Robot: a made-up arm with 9 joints. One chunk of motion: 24 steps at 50 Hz.
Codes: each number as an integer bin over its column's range. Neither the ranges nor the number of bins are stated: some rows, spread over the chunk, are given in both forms.
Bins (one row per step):
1: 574 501 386 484 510 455
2: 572 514 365 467 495 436
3: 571 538 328 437 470 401
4: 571 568 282 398 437 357
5: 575 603 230 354 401 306
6: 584 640 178 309 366 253
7: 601 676 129 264 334 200
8: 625 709 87 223 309 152
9: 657 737 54 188 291 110
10: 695 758 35 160 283 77
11: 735 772 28 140 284 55
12: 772 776 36 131 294 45
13: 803 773 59 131 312 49
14: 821 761 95 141 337 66
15: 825 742 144 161 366 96
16: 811 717 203 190 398 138
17: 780 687 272 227 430 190
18: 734 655 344 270 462 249
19: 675 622 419 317 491 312
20: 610 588 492 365 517 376
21: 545 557 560 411 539 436
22: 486 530 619 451 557 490
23: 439 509 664 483 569 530
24: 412 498 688 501 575 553
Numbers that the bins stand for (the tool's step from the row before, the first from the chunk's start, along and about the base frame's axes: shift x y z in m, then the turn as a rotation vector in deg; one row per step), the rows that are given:
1: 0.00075 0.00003 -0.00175 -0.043 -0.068 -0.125
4: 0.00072 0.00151 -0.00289 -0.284 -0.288 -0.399
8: 0.00126 0.00461 -0.00504 -0.775 -0.672 -0.974
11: 0.00236 0.00600 -0.00569 -1.008 -0.747 -1.246
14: 0.00322 0.00576 -0.00495 -1.005 -0.588 -1.215
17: 0.00281 0.00413 -0.00301 -0.764 -0.309 -0.867
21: 0.00046 0.00127 0.00017 -0.248 0.019 -0.178
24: -0.00088 -0.00003 0.00158 0.004 0.127 0.150
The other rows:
2: 0.00073 0.00032 -0.00198 -0.091 -0.114 -0.178
3: 0.00072 0.00085 -0.00239 -0.175 -0.189 -0.276
5: 0.00076 0.00228 -0.00347 -0.408 -0.396 -0.542
6: 0.00085 0.00309 -0.00404 -0.534 -0.501 -0.691
7: 0.00102 0.00389 -0.00458 -0.660 -0.597 -0.839
9: 0.00158 0.00523 -0.00541 -0.873 -0.726 -1.092
10: 0.00196 0.00569 -0.00561 -0.952 -0.750 -1.184
12: 0.00273 0.00609 -0.00560 -1.033 -0.717 -1.274
13: 0.00304 0.00602 -0.00535 -1.033 -0.663 -1.263
15: 0.00326 0.00534 -0.00441 -0.949 -0.501 -1.131
16: 0.00312 0.00479 -0.00376 -0.867 -0.405 -1.013
18: 0.00235 0.00342 -0.00221 -0.643 -0.213 -0.702
19: 0.00176 0.00270 -0.00139 -0.512 -0.126 -0.526
20: 0.00111 0.00195 -0.00058 -0.377 -0.047 -0.346
22: -0.00014 0.00067 0.00082 -0.136 0.073 -0.027
23: -0.00061 0.00021 0.00131 -0.046 0.109 0.085

